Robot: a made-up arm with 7 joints. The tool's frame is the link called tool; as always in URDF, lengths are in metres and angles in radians.
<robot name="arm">
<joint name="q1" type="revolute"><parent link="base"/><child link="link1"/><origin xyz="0 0 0.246" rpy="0 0 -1.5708"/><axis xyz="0 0 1"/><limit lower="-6.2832" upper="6.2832"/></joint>
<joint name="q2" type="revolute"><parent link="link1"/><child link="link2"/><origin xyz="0 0 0" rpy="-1.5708 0 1.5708"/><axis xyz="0 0 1"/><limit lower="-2.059" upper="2.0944"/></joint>
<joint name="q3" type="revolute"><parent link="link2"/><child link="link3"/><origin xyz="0 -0.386 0" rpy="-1.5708 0 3.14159"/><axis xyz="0 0 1"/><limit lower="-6.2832" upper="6.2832"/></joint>
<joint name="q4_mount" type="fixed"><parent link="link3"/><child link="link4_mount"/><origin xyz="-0.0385 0 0"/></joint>
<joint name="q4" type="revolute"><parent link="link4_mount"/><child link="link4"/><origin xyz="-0.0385 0 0" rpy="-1.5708 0 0"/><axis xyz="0 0 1"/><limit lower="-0.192" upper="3.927"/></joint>
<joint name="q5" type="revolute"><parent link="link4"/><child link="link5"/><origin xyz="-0.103 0.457 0" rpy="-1.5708 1.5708 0"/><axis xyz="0 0 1"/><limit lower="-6.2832" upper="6.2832"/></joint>
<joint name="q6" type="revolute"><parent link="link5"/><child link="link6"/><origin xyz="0 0 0" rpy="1.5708 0 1.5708"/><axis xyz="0 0 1"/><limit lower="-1.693" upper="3.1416"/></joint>
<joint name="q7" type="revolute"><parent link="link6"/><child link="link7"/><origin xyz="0.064 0.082 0" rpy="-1.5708 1.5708 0"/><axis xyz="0 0 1"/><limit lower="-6.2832" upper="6.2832"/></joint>
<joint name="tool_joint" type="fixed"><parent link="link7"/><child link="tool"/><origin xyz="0 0 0" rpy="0 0 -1.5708"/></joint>
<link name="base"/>
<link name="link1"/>
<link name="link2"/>
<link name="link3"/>
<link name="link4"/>
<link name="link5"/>
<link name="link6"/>
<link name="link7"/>
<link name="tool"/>
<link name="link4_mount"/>
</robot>
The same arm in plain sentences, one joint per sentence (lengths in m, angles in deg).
The arm has seven revolute joints in a row. What follows holds with every joint at zero, and every direction is one of the base frame's. The first joint sits 0.2460 m along +z from the base frame's origin and rotates about +z, from -360.00 to 360.00 deg. The second joint sits at the same point as the first joint and rotates about +y, from -117.97 to 120.00 deg. The third joint sits 0.3860 m along +z from the second joint and rotates about +z, from -360.00 to 360.00 deg. The fourth joint sits 0.0770 m along +x from the third joint and rotates about -y, from -11.00 to 225.00 deg. The fifth joint sits 0.1030 m along +x and 0.4570 m along -z from the fourth joint and rotates about -z, from -360.00 to 360.00 deg. The sixth joint sits at the same point as the fifth joint and rotates about +y, from -97.00 to 180.00 deg. The seventh joint sits 0.0640 m along +x and 0.0820 m along -z from the sixth joint and rotates about -z, from -360.00 to 360.00 deg. The tool frame, which is the frame that the pose is given for, sits at the same point as the seventh joint; its axes are the base frame's turned by roll -180.00, pitch 0.00 and yaw 0.00 deg (as in URDF: about the fixed x, then y, then z).
